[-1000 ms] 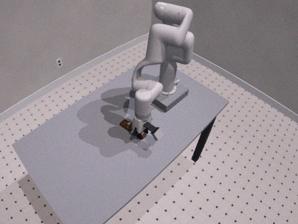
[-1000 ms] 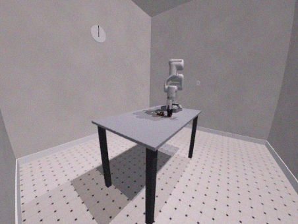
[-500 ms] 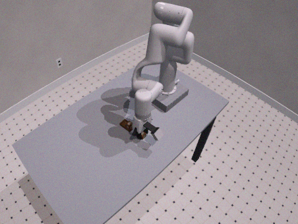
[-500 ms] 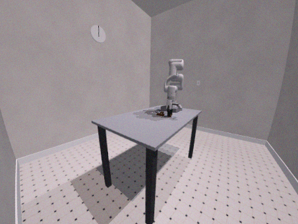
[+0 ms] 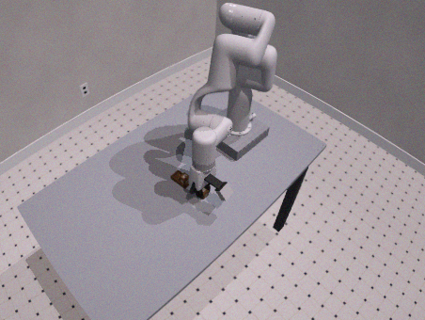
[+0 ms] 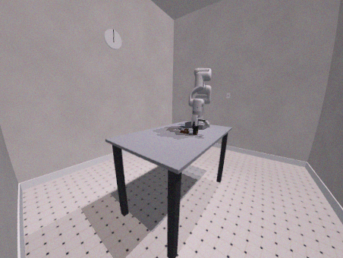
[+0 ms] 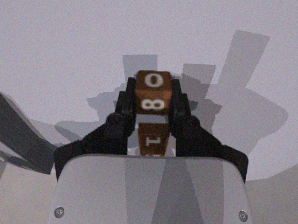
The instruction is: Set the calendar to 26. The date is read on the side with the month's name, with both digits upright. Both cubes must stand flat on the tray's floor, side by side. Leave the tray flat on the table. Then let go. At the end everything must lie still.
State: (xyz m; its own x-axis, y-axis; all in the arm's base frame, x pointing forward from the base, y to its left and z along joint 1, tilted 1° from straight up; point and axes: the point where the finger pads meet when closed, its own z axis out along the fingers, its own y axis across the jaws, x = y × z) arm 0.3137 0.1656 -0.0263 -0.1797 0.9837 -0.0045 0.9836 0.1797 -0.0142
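Right now the brown wooden tray is 100 mm to the right of my hand, 20 mm below it and 20 mm ahead of it. Round my hand: brown cube (20 mm below).
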